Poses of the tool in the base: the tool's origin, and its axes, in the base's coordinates. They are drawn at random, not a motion.
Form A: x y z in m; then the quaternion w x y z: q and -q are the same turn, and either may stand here.
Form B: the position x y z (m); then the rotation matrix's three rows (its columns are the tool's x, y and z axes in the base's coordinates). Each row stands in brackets. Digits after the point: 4 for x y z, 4 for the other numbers.
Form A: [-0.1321 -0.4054 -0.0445 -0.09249 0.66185 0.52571 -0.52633]
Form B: [-0.1321 -0.4054 -0.0445], [[-0.1068 0.5985 -0.7940], [0.7932 -0.4301 -0.4310], [-0.5995 -0.6758 -0.4288]]
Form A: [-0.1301 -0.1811 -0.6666 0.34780 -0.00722 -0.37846 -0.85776]
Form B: [-0.1301 -0.1811 -0.6666], [[-0.7580 0.6021 -0.2509], [-0.5912 -0.4716 0.6543], [0.2756 0.6442 0.7134]]
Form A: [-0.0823 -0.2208 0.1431 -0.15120 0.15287 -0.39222 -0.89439]
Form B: [-0.0823 -0.2208 0.1431], [[-0.9075 -0.3904 -0.1548], [0.1505 -0.6466 0.7478], [-0.3921 0.6554 0.6456]]
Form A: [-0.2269 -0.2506 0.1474 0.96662 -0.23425 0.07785 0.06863]
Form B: [-0.2269 -0.2506 0.1474], [[0.9785 -0.1692 0.1183], [0.0962 0.8808 0.4635], [-0.1827 -0.4422 0.8781]]
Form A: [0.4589 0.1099 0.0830 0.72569 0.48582 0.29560 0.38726]
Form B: [0.4589 0.1099 0.0830], [[0.5253 -0.2748 0.8053], [0.8493 0.2280 -0.4762], [-0.0528 0.9341 0.3532]]
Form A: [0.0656 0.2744 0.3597 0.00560 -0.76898 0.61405 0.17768]
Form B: [0.0656 0.2744 0.3597], [[0.1827 -0.9464 -0.2664], [-0.9424 -0.2458 0.2268], [-0.2801 0.2096 -0.9368]]
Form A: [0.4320 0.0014 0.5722 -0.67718 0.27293 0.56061 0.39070]
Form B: [0.4320 0.0014 0.5722], [[0.0661 0.8352 -0.5460], [-0.2231 0.5457 0.8077], [0.9725 0.0684 0.2224]]
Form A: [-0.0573 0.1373 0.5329 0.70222 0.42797 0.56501 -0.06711]
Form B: [-0.0573 0.1373 0.5329], [[0.3525 0.5779 0.7361], [0.3894 0.6247 -0.6769], [-0.8510 0.5252 -0.0048]]
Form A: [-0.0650 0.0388 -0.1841 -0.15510 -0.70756 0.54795 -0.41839]
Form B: [-0.0650 0.0388 -0.1841], [[0.0494 -0.9052 0.4221], [-0.6456 -0.3514 -0.6780], [0.7620 -0.2390 -0.6018]]
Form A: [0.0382 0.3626 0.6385 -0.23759 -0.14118 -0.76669 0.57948]
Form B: [0.0382 0.3626 0.6385], [[-0.8472 0.4918 0.2007], [-0.0589 0.2885 -0.9557], [-0.5279 -0.8215 -0.2155]]
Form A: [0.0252 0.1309 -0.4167 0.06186 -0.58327 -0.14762 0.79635]
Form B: [0.0252 0.1309 -0.4167], [[-0.3119 0.0737 -0.9472], [0.2707 -0.9488 -0.1630], [-0.9107 -0.3073 0.2760]]
